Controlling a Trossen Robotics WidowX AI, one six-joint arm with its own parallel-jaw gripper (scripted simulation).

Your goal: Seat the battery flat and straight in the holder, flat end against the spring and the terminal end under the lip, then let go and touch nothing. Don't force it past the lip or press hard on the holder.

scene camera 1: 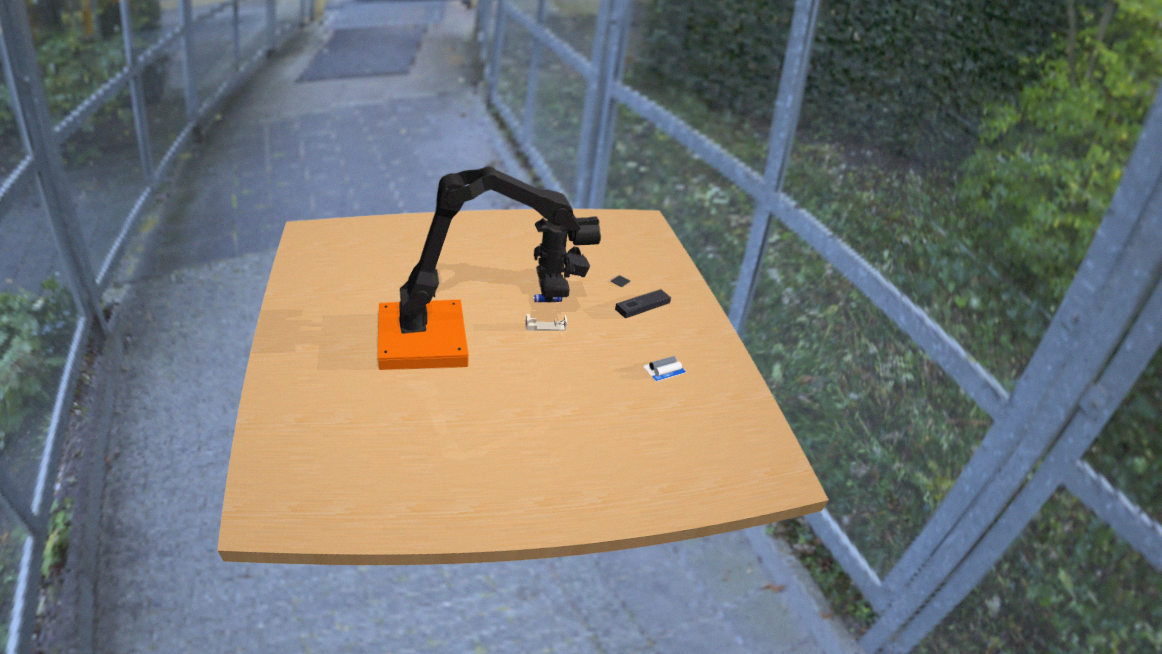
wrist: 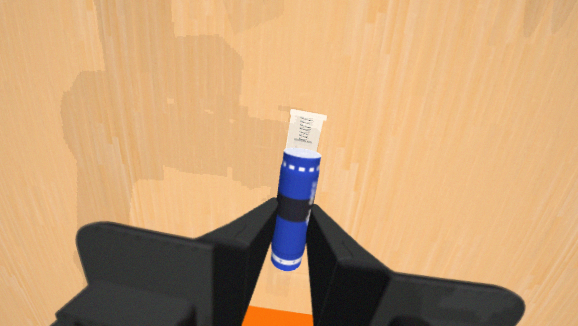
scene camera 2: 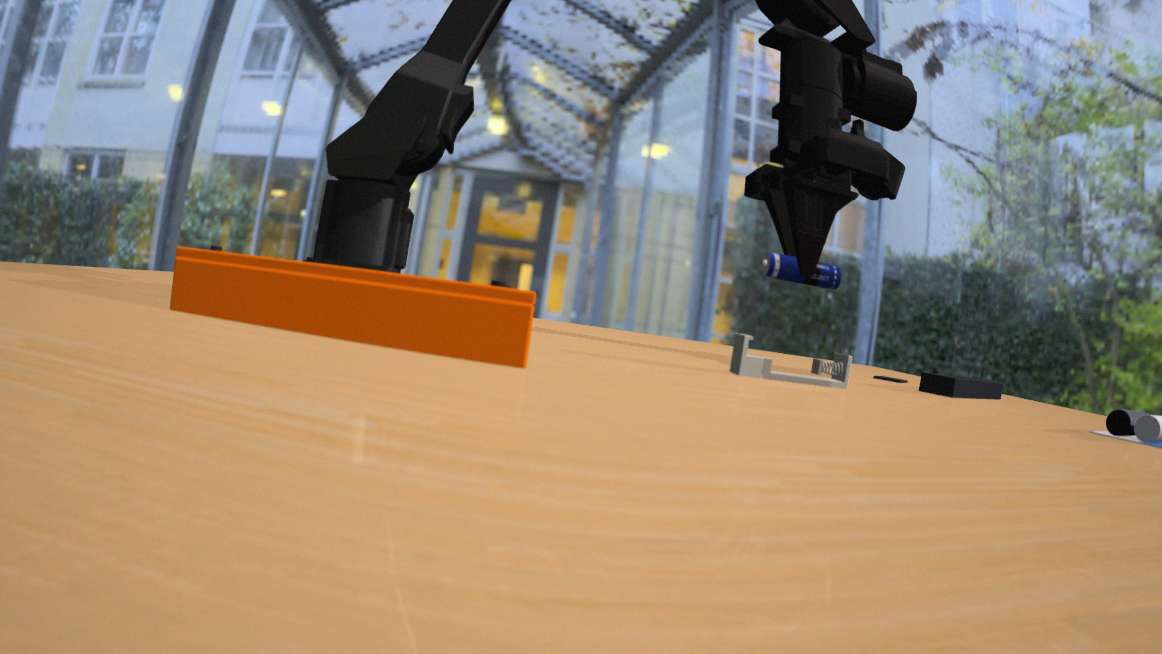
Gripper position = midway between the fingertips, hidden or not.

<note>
My gripper (scene camera 2: pixel 801 276) carries a blue battery (scene camera 2: pixel 782 267).
The blue battery also shows in the wrist view (wrist: pixel 299 172). My gripper shows as well in scene camera 1 (scene camera 1: pixel 547 299) and in the wrist view (wrist: pixel 293 207).
</note>
